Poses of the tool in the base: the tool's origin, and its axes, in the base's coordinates. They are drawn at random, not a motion.
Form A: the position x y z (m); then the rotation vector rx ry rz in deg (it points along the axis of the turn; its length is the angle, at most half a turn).
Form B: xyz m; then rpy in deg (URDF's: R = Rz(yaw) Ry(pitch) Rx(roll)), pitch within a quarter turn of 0, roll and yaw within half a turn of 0. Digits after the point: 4 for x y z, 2 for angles.
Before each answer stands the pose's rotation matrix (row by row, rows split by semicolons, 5 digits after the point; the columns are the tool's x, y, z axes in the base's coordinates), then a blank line. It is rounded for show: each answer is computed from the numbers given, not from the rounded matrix.
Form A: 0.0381 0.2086 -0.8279 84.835 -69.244 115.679
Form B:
-0.38642 -0.70489 0.59482; -0.19125 -0.56966 -0.79932; 0.90227 -0.42264 0.08532

0.0381 0.2086 -0.8279 -78.59 -64.46 -153.67
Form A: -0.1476 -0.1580 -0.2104 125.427 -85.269 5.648
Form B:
0.40364 -0.89099 -0.20788; -0.85578 -0.28732 -0.43021; 0.32359 0.35156 -0.87846

-0.1476 -0.1580 -0.2104 158.19 -18.88 -64.75
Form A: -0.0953 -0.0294 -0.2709 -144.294 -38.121 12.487
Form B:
0.86628 0.41513 -0.27790; 0.49910 -0.74321 0.44557; -0.02157 -0.52469 -0.85102

-0.0953 -0.0294 -0.2709 -148.34 1.24 29.95
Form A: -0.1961 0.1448 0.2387 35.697 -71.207 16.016
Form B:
0.31582 -0.52130 -0.79278; -0.13164 0.80339 -0.58072; 0.93964 0.28777 0.18510

-0.1961 0.1448 0.2387 57.25 -69.99 -22.63
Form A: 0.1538 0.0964 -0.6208 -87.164 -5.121 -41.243
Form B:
0.79360 0.47764 0.37691; -0.37096 -0.11119 0.92197; 0.48228 -0.87149 0.08894

0.1538 0.0964 -0.6208 -84.17 -28.83 -25.05
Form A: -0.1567 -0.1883 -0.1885 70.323 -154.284 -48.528
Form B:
-0.68032 -0.67949 -0.27471; -0.71440 0.53106 0.45565; -0.16372 0.50624 -0.84671

-0.1567 -0.1883 -0.1885 149.13 9.42 -133.60
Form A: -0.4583 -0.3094 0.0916 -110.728 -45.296 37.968
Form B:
0.64945 0.25709 -0.71563; 0.74953 -0.37502 0.54549; -0.12814 -0.89065 -0.43625

-0.4583 -0.3094 0.0916 -116.10 7.36 49.09
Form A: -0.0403 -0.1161 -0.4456 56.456 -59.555 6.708
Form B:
0.54083 -0.51056 -0.66845; -0.34908 0.58679 -0.73063; 0.76527 0.62849 0.13913

-0.0403 -0.1161 -0.4456 77.52 -49.93 -32.84
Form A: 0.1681 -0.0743 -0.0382 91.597 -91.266 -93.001
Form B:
-0.29525 -0.43111 -0.85263; -0.84436 -0.29986 0.44400; -0.44708 0.85102 -0.27547

0.1681 -0.0743 -0.0382 107.94 26.56 -109.27
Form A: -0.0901 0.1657 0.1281 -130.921 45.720 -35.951
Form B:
0.70309 -0.37526 0.60403; -0.67549 -0.61788 0.40241; 0.22221 -0.69095 -0.68790

-0.0901 0.1657 0.1281 -134.87 -12.84 -43.85
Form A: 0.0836 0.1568 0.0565 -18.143 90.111 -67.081
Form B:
-0.36777 0.36220 0.85648; -0.71658 0.47662 -0.50926; -0.59267 -0.80103 0.08426

0.0836 0.1568 0.0565 -84.00 36.35 -117.17
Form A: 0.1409 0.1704 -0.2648 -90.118 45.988 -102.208
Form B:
-0.09753 0.05749 0.99357; -0.78170 -0.62232 -0.04072; 0.61598 -0.78065 0.10563

0.1409 0.1704 -0.2648 -82.29 -38.02 -97.11
